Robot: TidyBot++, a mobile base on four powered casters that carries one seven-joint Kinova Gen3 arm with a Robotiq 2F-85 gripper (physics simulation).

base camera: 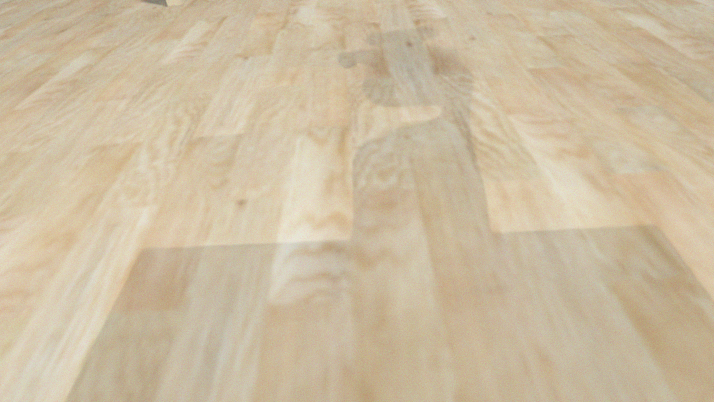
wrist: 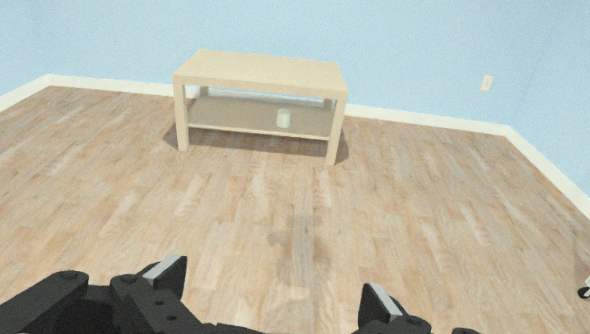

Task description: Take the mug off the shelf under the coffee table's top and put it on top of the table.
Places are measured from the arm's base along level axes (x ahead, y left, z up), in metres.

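Where they show: gripper, fingertip midpoint: [wrist: 273, 289].
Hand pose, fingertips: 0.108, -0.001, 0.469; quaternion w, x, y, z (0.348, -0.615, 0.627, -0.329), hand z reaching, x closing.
Each offset is from my fingertips to the centre of the thing, as dx, dy, dz. "pt": to the spot under its first point. Level surfaces: height alone.
A pale wooden coffee table [wrist: 265, 67] stands against the far wall in the wrist view, well ahead of my gripper. A white mug @(+1.676, +0.095, -0.668) [wrist: 283, 118] stands upright on its lower shelf @(pt +1.749, +0.427, -0.715) [wrist: 230, 112], right of the shelf's middle; its handle cannot be made out. In the base camera view a small piece of a table leg @(pt +1.477, +0.638, -0.856) [base camera: 175, 2] shows at the top edge, left of centre; the mug does not show there. My gripper [wrist: 273, 289] is open and empty, its two fingers wide apart at the bottom of the wrist view, far from the mug.
A blue wall [wrist: 400, 45] with a white baseboard [wrist: 425, 118] runs behind the table, and a corner lies to the right. A wall plate [wrist: 487, 83] is on the wall. Part of a small object with a black wheel @(pt +0.726, -1.253, -0.829) [wrist: 584, 292] shows at the right edge. Shadows fall on the wooden floor @(dz -0.866) [base camera: 240, 165].
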